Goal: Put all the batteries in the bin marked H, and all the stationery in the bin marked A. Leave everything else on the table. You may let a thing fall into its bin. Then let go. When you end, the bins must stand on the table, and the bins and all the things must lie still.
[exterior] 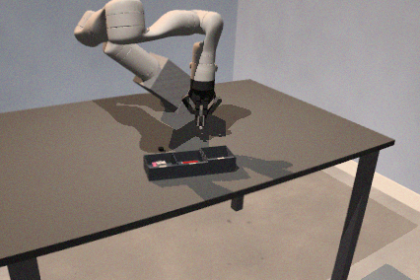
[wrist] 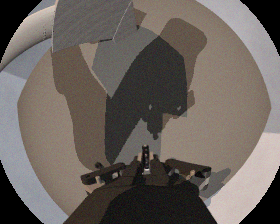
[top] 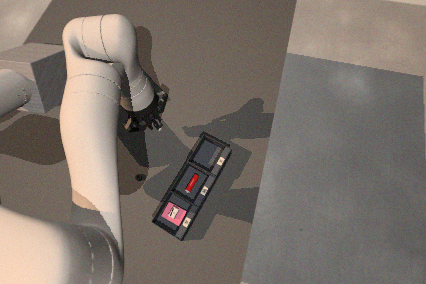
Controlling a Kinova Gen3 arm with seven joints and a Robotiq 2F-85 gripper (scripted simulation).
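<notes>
Right now my hand is 140 mm short of the three joined bins, 110 mm to the left of it and 60 mm above it. The rest, counted from my hand: dark round thing (10 mm behind, 130 mm to the right, 80 mm below); then small white thing (120 mm ahead, 190 mm to the right, 60 mm below); then red battery (140 mm ahead, 110 mm to the right, 70 mm below).
</notes>
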